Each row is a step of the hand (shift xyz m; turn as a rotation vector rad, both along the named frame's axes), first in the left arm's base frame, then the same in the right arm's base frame.
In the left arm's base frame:
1: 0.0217 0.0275 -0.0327 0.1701 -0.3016 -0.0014
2: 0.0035 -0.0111 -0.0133 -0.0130 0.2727 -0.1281
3: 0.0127 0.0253 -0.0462 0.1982 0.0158 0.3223
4: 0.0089 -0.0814 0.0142 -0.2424 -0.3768 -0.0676
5: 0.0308 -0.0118 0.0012 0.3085 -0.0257 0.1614
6: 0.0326 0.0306 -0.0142 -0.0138 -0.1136 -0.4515
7: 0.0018 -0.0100 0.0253 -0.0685 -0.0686 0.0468
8: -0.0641 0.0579 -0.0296 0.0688 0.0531 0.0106
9: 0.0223 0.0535 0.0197 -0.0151 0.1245 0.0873
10: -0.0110 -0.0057 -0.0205 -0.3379 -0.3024 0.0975
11: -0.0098 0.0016 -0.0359 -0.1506 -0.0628 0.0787
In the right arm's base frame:
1: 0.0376 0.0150 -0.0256 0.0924 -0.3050 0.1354
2: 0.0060 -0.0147 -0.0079 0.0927 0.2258 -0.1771
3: 0.0342 0.0100 -0.0408 0.0593 0.0860 0.3640
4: -0.0140 -0.0746 0.0338 -0.2698 -0.3550 -0.0803
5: 0.0249 -0.0139 0.0166 0.2115 -0.0095 0.2776
6: 0.0411 0.0220 -0.0054 0.1362 -0.2337 -0.3792
7: -0.0101 -0.0026 0.0252 -0.0936 -0.0457 0.0272
8: -0.0347 0.0533 -0.0655 0.0689 0.0469 0.0268
9: 0.0235 0.0544 0.0152 -0.0214 0.1448 0.0437
10: -0.0033 -0.0101 -0.0215 -0.4036 -0.2284 0.0089
11: 0.0052 -0.0076 -0.0361 -0.1786 -0.0232 0.0195

